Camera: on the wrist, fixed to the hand. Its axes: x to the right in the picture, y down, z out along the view.
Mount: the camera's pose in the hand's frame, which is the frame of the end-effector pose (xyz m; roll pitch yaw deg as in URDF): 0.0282 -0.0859 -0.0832 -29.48 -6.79 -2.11
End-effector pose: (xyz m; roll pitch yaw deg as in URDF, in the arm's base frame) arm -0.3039 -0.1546 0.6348 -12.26 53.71 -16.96
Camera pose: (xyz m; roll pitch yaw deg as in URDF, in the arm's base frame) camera -0.3662 -0.2418 0.5747 -42.55 46.62 -17.85
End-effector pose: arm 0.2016 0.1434 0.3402 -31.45 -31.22 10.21
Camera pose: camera 0.2594 0.0352 0.3324 -62.32 -38.09 12.43
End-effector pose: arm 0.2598 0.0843 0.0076 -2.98 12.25 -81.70
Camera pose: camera 0.1722 0.0605 -0.0752 -32.85 5.35 -83.45
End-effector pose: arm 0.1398 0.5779 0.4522 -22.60 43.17 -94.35
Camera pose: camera 0.0296 0.5957 0.4010 -51.68 36.09 -93.52
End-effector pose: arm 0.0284 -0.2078 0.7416 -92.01 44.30 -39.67
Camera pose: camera 0.0405 -0.3219 0.7854 -115.27 42.06 -30.41
